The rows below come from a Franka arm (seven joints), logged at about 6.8 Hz.
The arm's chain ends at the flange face. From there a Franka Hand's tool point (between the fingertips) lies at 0.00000 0.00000 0.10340 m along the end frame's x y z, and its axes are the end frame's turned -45 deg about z.
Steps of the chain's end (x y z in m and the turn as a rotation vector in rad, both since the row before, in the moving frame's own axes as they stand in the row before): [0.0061, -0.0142, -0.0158, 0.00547, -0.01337, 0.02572]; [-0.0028, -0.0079, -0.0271, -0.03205, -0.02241, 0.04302]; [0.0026, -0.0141, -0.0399, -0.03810, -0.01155, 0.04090]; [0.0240, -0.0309, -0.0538, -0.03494, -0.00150, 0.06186]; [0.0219, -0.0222, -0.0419, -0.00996, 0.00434, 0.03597]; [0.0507, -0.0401, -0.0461, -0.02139, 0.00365, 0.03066]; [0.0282, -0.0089, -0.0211, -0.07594, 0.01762, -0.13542]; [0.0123, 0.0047, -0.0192, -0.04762, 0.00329, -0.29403]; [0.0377, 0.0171, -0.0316, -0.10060, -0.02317, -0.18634]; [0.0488, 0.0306, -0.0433, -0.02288, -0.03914, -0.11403]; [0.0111, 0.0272, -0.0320, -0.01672, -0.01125, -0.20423]
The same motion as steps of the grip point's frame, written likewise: [0.0138, -0.0071, -0.0158, 0.01332, -0.00559, 0.02572]; [-0.0004, -0.0069, -0.0272, -0.00682, -0.03851, 0.04302]; [0.0081, -0.0063, -0.0400, -0.01877, -0.03511, 0.04090]; [0.0361, -0.0025, -0.0539, -0.02365, -0.02577, 0.06186]; [0.0308, 0.0008, -0.0419, -0.01011, -0.00397, 0.03597]; [0.0629, 0.0093, -0.0461, -0.01771, -0.01254, 0.03066]; [0.0224, 0.0207, -0.0214, -0.06616, -0.04124, -0.13542]; [0.0027, 0.0162, -0.0193, -0.03600, -0.03135, -0.29403]; [0.0061, 0.0452, -0.0321, -0.05475, -0.08752, -0.18634]; [0.0083, 0.0552, -0.0434, 0.01150, -0.04385, -0.11403]; [-0.0134, 0.0277, -0.0320, -0.00387, -0.01978, -0.20423]
